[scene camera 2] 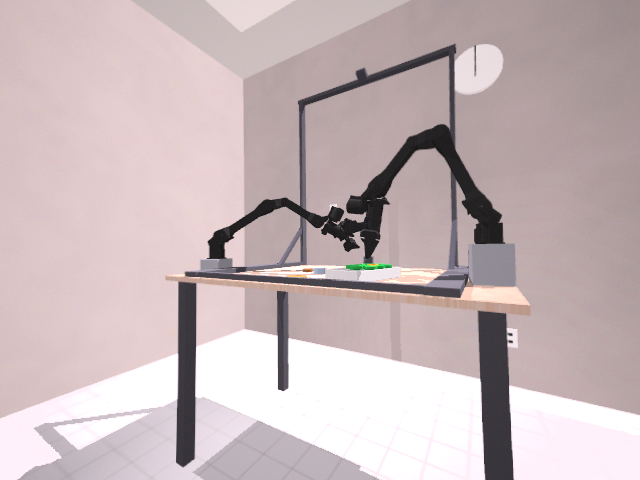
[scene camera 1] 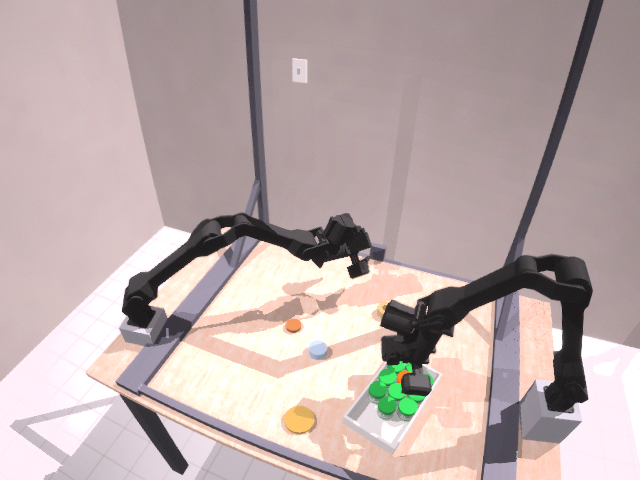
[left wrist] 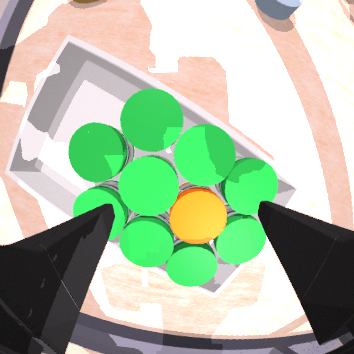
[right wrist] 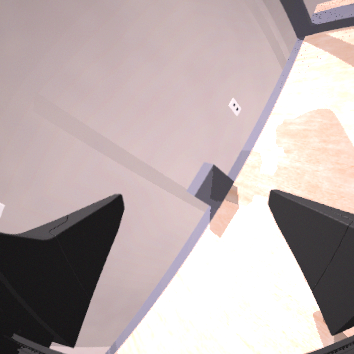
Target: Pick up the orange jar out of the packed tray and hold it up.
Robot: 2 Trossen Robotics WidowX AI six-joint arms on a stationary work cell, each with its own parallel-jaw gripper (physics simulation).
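Places are measured from the left arm's base along level axes (x left, y back, z up), in centimetres.
Where they show: left gripper, fingertip midpoint: (scene camera 2: 367,258) (scene camera 1: 401,376) (left wrist: 187,209); right gripper, fingertip midpoint: (scene camera 2: 356,241) (right wrist: 196,199); left arm's base, origin of the base link: (scene camera 2: 489,243) (scene camera 1: 558,399); right arm's base, origin of the base link: (scene camera 2: 216,258) (scene camera 1: 141,318).
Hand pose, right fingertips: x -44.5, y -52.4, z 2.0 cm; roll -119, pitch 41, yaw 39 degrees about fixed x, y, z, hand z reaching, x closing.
Note:
Things, the pixels of their top centre, and the offset from my right fingertips.
- orange jar, middle of its top: (left wrist: 198,218) dx +39.6, dy +16.9, dz -9.1 cm
- white tray, middle of its top: (left wrist: 141,180) (scene camera 1: 395,394) (scene camera 2: 363,268) dx +44.3, dy +14.8, dz -10.0 cm
- small orange disc, middle of its top: (scene camera 1: 293,324) dx +26.4, dy -15.8, dz -12.5 cm
- light blue round piece, middle of its top: (scene camera 1: 317,347) dx +33.5, dy -7.1, dz -11.3 cm
- large yellow disc, middle of its top: (scene camera 1: 299,418) dx +54.4, dy -6.7, dz -12.5 cm
- yellowish piece, middle of its top: (scene camera 1: 386,307) dx +15.0, dy +9.4, dz -11.2 cm
The orange jar (scene camera 1: 402,377) (left wrist: 198,217) stands among several green-lidded jars in the white tray (scene camera 1: 369,437) (scene camera 2: 361,275) (left wrist: 40,193). Green lids surround it closely on all sides. My left gripper (scene camera 1: 416,383) (scene camera 2: 368,256) (left wrist: 187,209) is open and empty, pointing down above the jars. In the left wrist view the orange lid lies between the fingertips, slightly low and right of centre, and green lids also lie between them. In scene camera 1 the left finger partly hides the jars. My right gripper (scene camera 1: 358,269) (scene camera 2: 351,245) (right wrist: 196,199) is open and empty, raised over the table's back part.
A small orange disc (scene camera 1: 293,324), a light blue round piece (scene camera 1: 317,349) (left wrist: 280,7) and a large yellow disc (scene camera 1: 299,419) lie left of the tray in scene camera 1. Another yellowish piece (scene camera 1: 383,309) is partly hidden behind the left arm. Dark frame posts stand at the table's edges.

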